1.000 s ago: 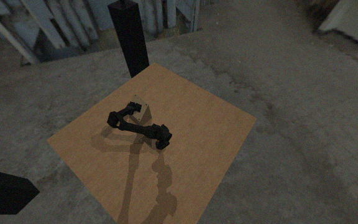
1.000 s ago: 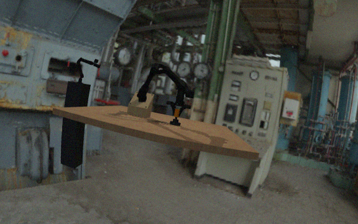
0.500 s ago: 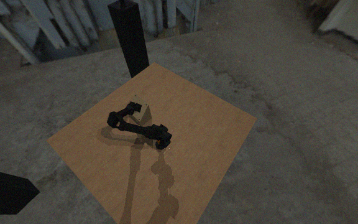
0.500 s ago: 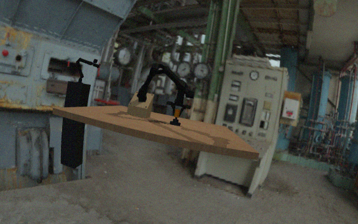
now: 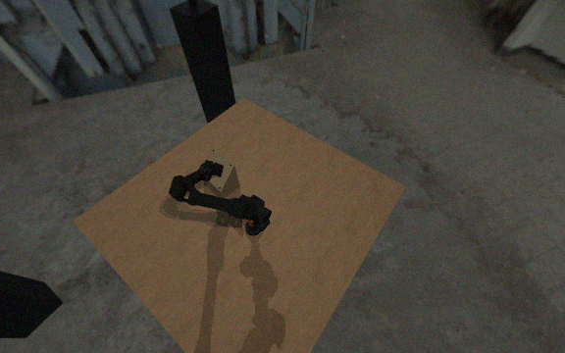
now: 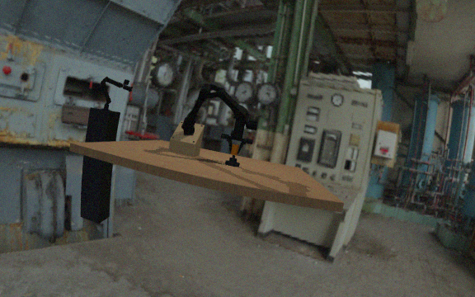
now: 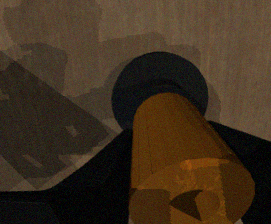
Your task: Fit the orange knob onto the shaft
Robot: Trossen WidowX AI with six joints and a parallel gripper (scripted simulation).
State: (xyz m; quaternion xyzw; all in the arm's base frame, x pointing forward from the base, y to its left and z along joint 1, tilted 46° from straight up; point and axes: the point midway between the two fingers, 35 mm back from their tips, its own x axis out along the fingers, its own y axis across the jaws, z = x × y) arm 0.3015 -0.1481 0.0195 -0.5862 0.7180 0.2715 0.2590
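Right now my gripper tip is 20 mm below the orange knob. Round my gripper tip: dark round pedestal 40 mm below.
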